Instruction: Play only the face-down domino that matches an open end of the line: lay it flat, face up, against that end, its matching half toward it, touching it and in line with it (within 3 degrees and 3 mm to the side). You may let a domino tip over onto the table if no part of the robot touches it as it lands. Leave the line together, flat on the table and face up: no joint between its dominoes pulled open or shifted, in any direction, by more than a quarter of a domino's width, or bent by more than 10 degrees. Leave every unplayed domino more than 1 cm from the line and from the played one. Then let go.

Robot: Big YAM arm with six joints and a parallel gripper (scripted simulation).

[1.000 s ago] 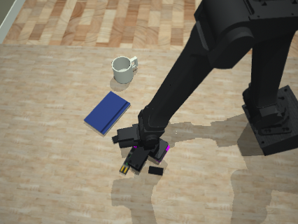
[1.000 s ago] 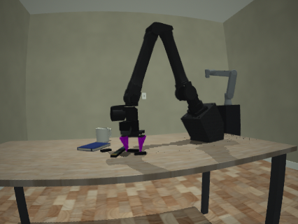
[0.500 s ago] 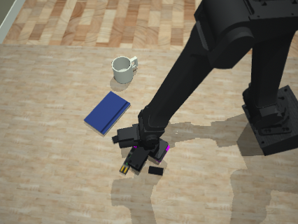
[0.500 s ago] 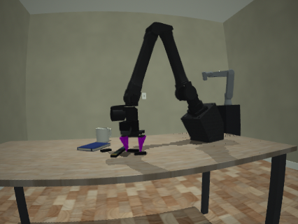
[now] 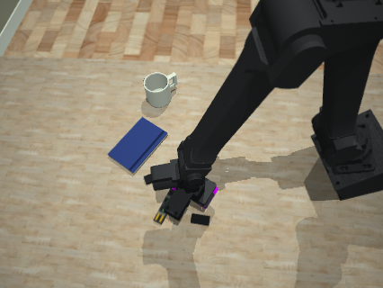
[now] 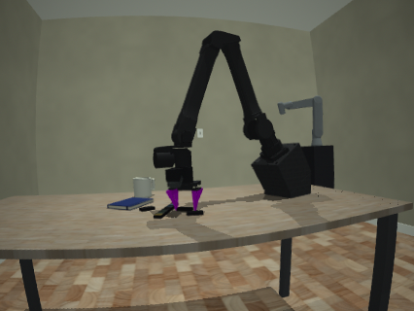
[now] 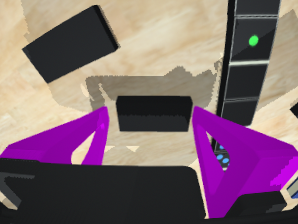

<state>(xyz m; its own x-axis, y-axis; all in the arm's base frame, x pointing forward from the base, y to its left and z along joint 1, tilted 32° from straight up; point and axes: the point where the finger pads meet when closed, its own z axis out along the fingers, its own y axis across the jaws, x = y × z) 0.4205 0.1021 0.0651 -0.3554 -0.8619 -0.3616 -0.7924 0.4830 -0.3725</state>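
The black domino lies right at my hand. The rest, counted from my hand: white mug (340 mm to the right, 170 mm ahead, 30 mm above); blue book (210 mm ahead, 140 mm to the right).
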